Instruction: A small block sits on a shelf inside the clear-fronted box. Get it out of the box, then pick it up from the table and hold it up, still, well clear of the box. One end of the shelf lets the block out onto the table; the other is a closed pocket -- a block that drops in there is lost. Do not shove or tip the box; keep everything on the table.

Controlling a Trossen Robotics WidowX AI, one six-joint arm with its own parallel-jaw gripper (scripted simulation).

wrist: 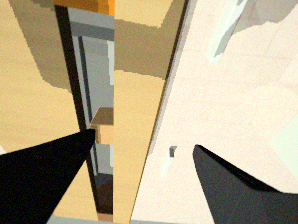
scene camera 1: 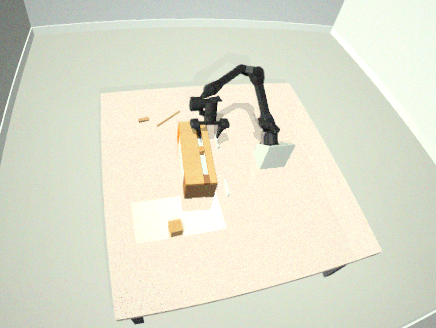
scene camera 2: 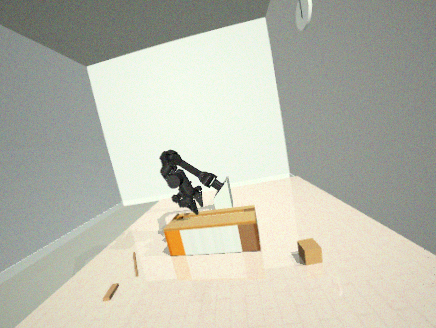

tan box: wrist; scene camera 1 199, 179; scene camera 2
same spot on tan box: [wrist: 66, 66] = [scene camera 2: 186, 218]
